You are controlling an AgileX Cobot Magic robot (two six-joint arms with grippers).
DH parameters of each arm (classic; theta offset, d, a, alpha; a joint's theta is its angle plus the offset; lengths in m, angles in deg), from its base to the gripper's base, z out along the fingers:
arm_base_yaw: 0 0.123 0 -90
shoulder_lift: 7.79 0 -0.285 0
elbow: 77.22 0 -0.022 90
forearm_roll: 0 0.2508 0 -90
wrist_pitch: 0 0 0.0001 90
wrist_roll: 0 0.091 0 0
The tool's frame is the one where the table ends.
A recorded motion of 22 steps. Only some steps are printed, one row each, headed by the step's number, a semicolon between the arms.
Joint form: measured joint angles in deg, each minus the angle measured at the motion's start. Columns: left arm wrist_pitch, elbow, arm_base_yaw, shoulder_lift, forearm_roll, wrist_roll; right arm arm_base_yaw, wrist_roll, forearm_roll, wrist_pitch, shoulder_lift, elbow.
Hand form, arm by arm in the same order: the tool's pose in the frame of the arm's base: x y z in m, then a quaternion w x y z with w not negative. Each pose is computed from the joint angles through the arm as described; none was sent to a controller.
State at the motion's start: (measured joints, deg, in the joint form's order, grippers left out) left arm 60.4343 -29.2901 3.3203 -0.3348 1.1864 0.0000; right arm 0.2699 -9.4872 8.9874 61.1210 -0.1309 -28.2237
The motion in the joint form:
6: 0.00 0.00 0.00 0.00 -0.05 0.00; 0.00 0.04 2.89 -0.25 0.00 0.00
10: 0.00 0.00 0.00 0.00 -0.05 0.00; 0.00 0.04 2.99 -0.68 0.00 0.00
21: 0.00 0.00 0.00 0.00 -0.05 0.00; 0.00 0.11 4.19 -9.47 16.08 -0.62
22: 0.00 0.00 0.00 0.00 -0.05 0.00; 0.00 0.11 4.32 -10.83 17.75 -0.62
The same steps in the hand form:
6: -0.0069 0.0012 0.2808 0.53072 -0.02498 0.84680 0.02529; -0.0054 0.0163 0.2765 0.52241 -0.07582 0.84706 0.06180
10: -0.0069 0.0012 0.2808 0.53072 -0.02498 0.84680 0.02529; -0.0051 0.0164 0.2771 0.52561 -0.07529 0.84508 0.06243
21: -0.0069 0.0012 0.2808 0.53072 -0.02498 0.84680 0.02529; 0.0460 0.0165 0.2868 0.47564 -0.05336 0.87477 0.07539
22: -0.0069 0.0012 0.2808 0.53072 -0.02498 0.84680 0.02529; 0.0520 0.0164 0.2872 0.47326 -0.05026 0.87619 0.07611

